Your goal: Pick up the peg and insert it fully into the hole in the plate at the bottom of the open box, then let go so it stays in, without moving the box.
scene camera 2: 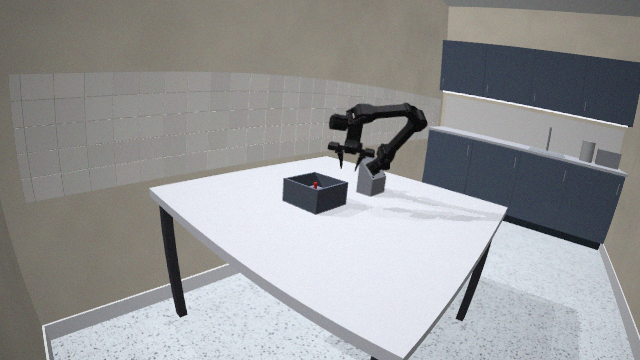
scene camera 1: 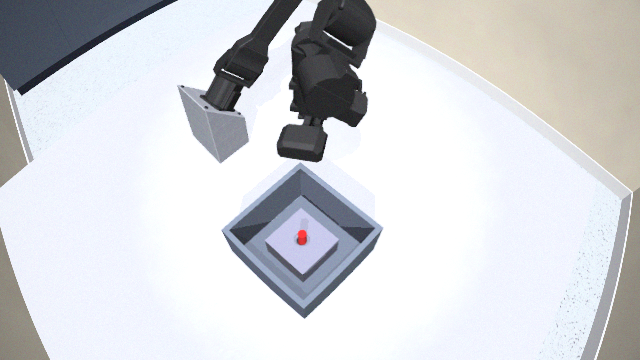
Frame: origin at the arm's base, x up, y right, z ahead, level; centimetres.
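Seen in the pictures: gripper, fingertip midpoint: (scene camera 2: 348, 170); arm's base at its link origin: (scene camera 2: 372, 168) (scene camera 1: 216, 104).
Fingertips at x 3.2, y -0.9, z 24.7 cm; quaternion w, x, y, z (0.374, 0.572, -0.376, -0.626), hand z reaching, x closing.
Note:
Offsets run from my fingertips to a thing's top centre. Level surfaces: height alone.
The red peg {dx -6.6, dy +10.9, dz +6.4 cm} (scene camera 1: 302, 237) (scene camera 2: 315, 185) stands upright in the middle of the pale square plate {dx -9.3, dy +10.9, dz +6.2 cm} (scene camera 1: 284, 243), at the hole. Its upper part shows above the plate; how deep it sits is hidden. The plate lies at the bottom of the open grey-blue box {dx -5.6, dy +10.9, dz +6.2 cm} (scene camera 1: 264, 278) (scene camera 2: 300, 196), which stands on the table. My gripper (scene camera 2: 349, 168) is open and empty, with its fingers pointing down. It hangs above the table between the box and the arm's base, clear of the box. In scene camera 1 the fingertips are hidden under the gripper's body.
The arm's grey wedge-shaped base (scene camera 1: 220, 132) (scene camera 2: 371, 184) stands on the white table {dx -15.4 cm} (scene camera 1: 125, 260) (scene camera 2: 320, 250), behind and to one side of the box. A tiled wall (scene camera 2: 150, 115) runs behind the table. Dark blue cabinets (scene camera 2: 492, 165) stand at the right in scene camera 2.

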